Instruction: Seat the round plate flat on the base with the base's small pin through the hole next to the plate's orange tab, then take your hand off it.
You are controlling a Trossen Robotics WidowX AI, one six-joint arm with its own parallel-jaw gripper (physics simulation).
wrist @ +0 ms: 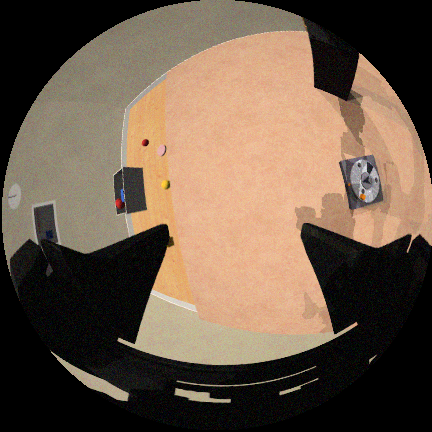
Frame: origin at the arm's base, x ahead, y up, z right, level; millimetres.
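Where they show: gripper, between the fingertips: (237, 230).
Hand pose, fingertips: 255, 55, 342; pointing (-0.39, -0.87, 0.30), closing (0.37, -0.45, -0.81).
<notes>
Each offset is from my fingertips to the top centre of the thing, as dx, dy, dz. "pt": to the spot under its first point. Level surfaces: height alone.
The round light grey plate {+36, -276, -245} (356, 183) lies on the dark square base {+36, -290, -244} (345, 172) at the right of the wrist view. Its orange tab {+66, -276, -210} (363, 197) is at its lower edge. Dark holes and a dark middle show in the plate, and a small orange mark {pt +31, -305, -189} (349, 185) shows on the base. The small pin cannot be made out, nor whether it is through the hole by the tab or whether the plate lies fully flat. My gripper (237, 230) is open and empty, apart from the plate and base, which lie beyond the right finger.
A black block-shaped part (334, 65) is at the upper right. On the wooden strip at the left are a dark box (135, 190), a yellow ball (165, 184), a dark red ball (145, 142) and a pink disc (161, 150). Arm shadows cross the tabletop {dy -329} (250, 150).
</notes>
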